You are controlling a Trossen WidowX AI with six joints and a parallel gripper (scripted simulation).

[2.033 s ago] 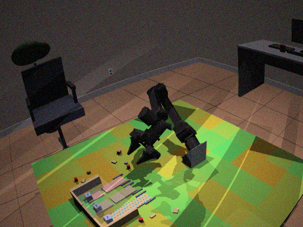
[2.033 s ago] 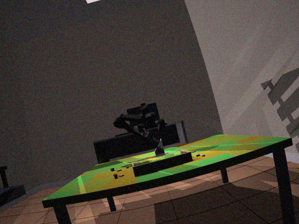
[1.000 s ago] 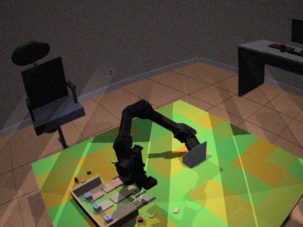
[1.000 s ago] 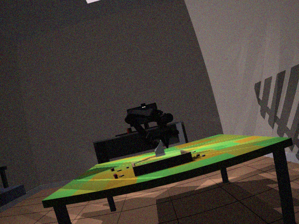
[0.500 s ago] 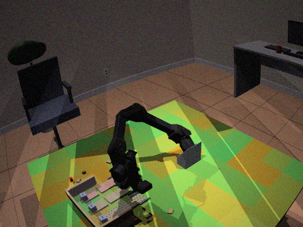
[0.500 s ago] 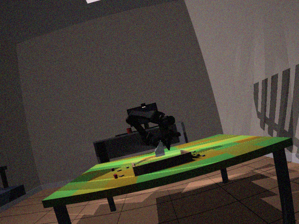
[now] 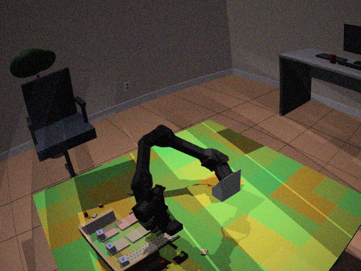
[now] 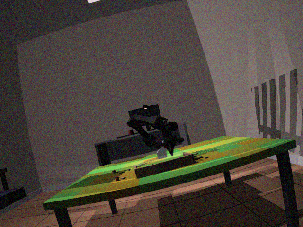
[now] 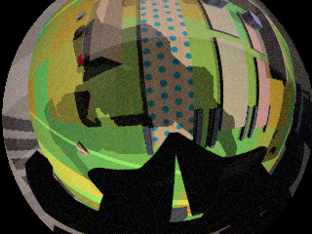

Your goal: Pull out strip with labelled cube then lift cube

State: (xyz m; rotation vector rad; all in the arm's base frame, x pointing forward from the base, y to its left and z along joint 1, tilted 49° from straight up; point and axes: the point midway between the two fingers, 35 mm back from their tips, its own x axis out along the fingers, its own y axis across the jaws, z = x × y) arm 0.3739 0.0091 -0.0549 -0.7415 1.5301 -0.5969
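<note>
Right now my gripper tip is 100 mm short of the dotted strip, 10 mm to the right of it and 30 mm above it.
</note>
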